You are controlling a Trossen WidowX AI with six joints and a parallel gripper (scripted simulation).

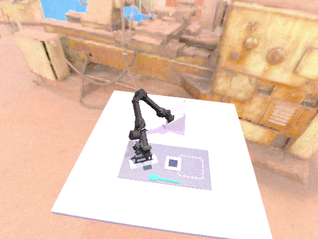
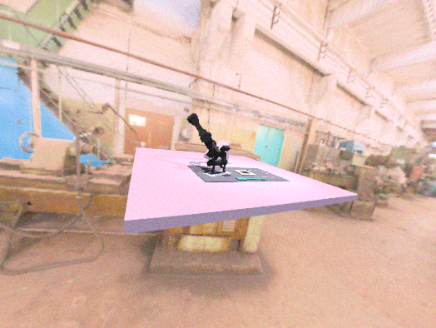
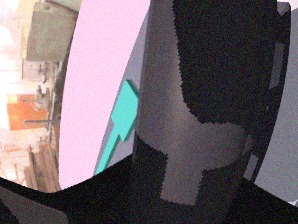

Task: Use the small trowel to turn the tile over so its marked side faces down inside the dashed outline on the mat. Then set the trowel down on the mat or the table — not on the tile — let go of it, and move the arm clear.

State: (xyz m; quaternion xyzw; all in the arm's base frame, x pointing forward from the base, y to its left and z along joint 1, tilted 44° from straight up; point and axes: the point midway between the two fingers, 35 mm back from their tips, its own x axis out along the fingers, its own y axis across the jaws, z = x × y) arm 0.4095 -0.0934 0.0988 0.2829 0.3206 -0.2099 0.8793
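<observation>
Now: the grey mat 14 cm to the left of my gripper tip, 7 cm below it and 3 cm behind it. Round my gripper tip: teal flat tool 12 cm to the left, 11 cm ahead, 4 cm below; then trowel 2 cm behind, 1 cm to the right, 1 cm below; then white tile 19 cm to the left, 4 cm below, 4 cm behind.
</observation>
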